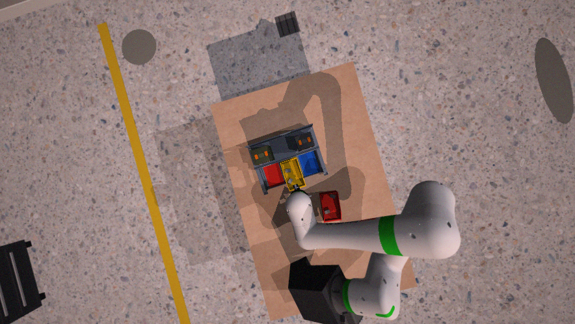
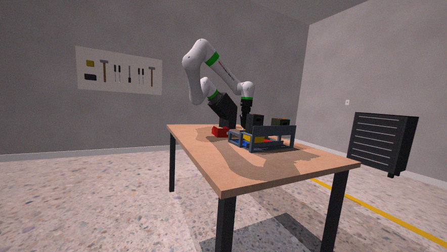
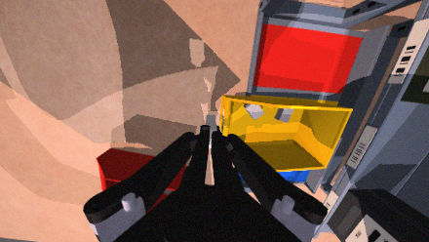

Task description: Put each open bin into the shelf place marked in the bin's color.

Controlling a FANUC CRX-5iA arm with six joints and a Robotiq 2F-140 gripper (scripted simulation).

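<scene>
The shelf lip lies 70 mm ahead of my hand and 50 mm below it. The rest, counted from my hand: black box: 250 mm ahead, 130 mm to the right, 110 mm above; then red bin: 150 mm behind, 140 mm to the right, 20 mm below; then yellow bin: 110 mm ahead, 10 mm to the right.
</scene>
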